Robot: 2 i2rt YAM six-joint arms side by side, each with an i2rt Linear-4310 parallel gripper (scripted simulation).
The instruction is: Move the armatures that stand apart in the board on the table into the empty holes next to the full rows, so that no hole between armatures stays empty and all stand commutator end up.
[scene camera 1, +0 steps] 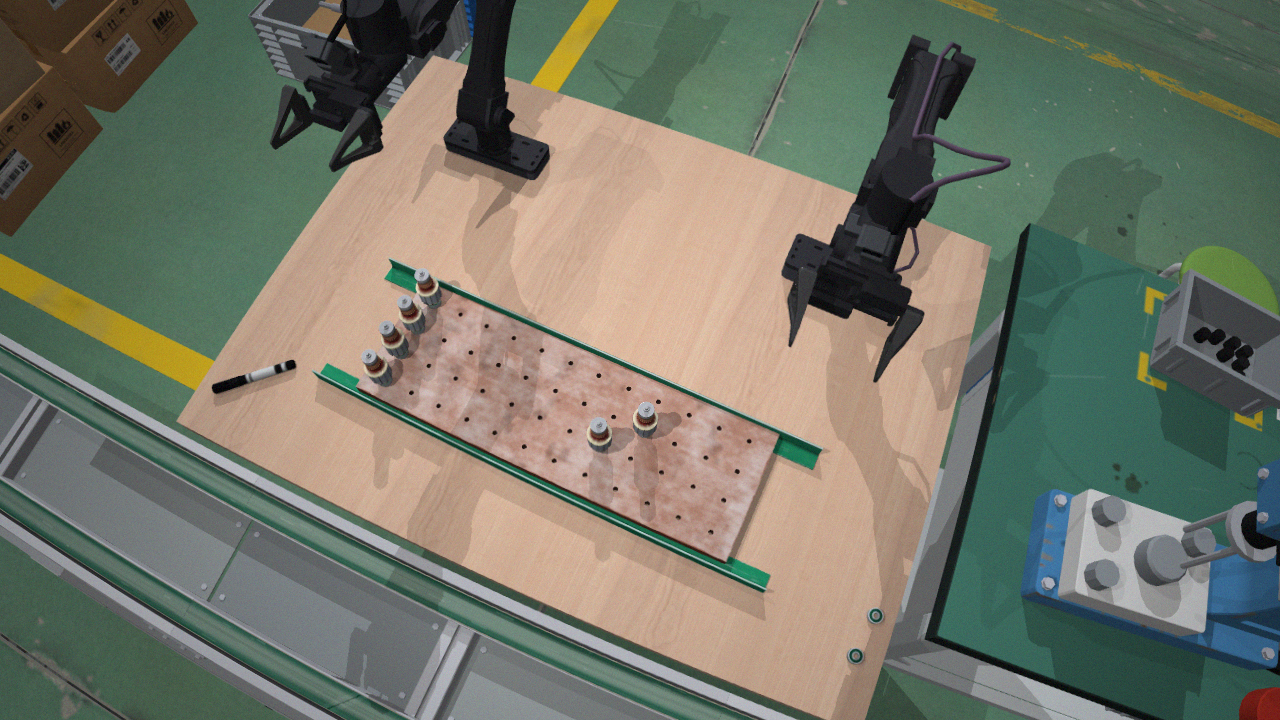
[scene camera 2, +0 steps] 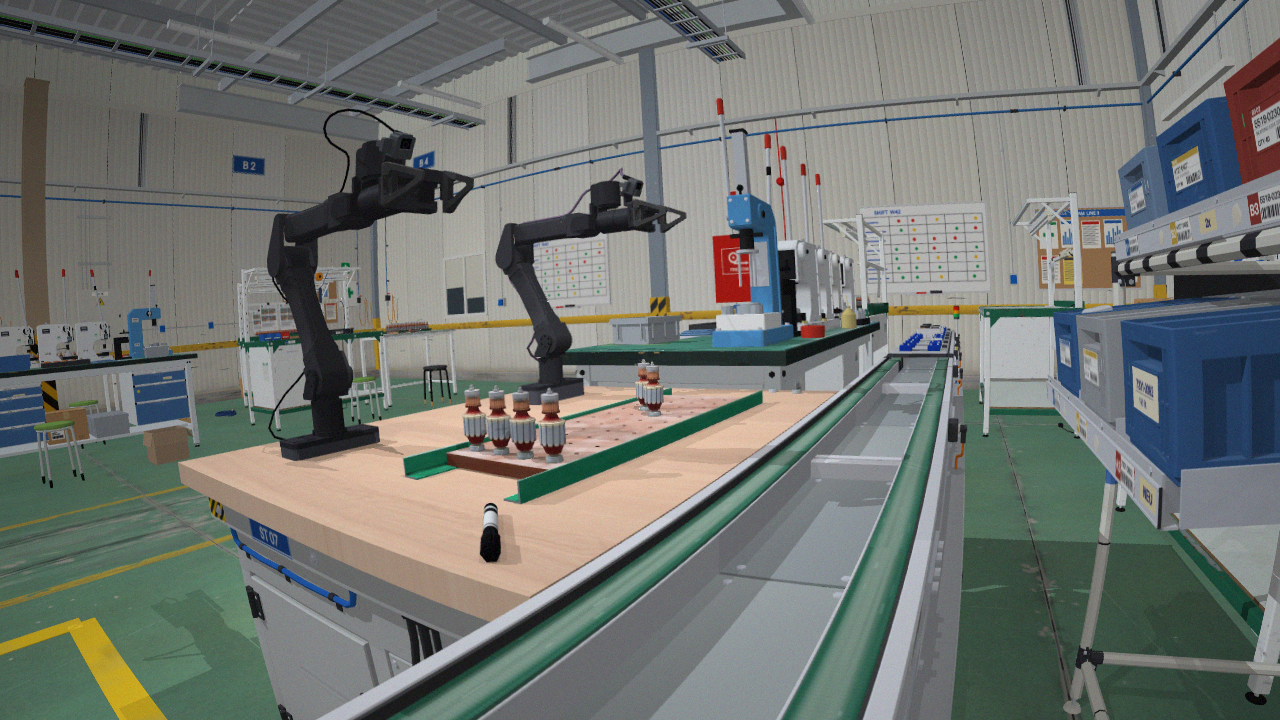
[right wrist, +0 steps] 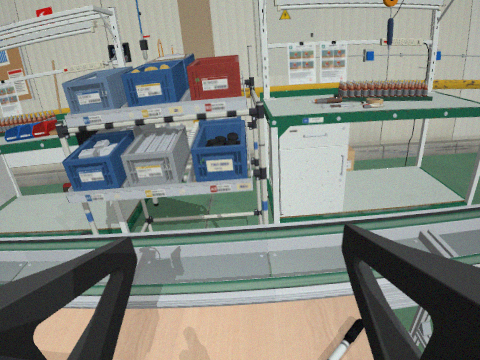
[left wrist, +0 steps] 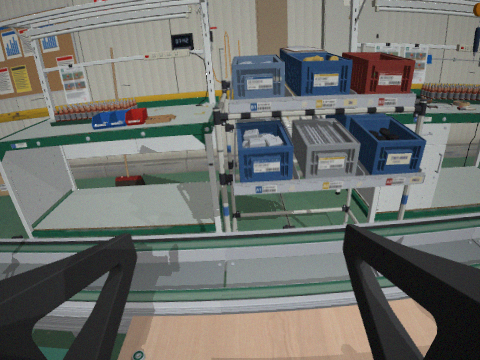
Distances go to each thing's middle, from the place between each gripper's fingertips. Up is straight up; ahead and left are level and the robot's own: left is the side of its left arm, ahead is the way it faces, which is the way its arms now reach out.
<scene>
Now: the marker (scene camera 2: 490,547) 42 cm below my right hand (scene camera 1: 301,157), 21 cm ahead of it and 16 cm to the right of it.
I see my left gripper (scene camera 1: 833,362) 21 cm short of the marker, 84 cm to the left of it and 43 cm above it.
</scene>
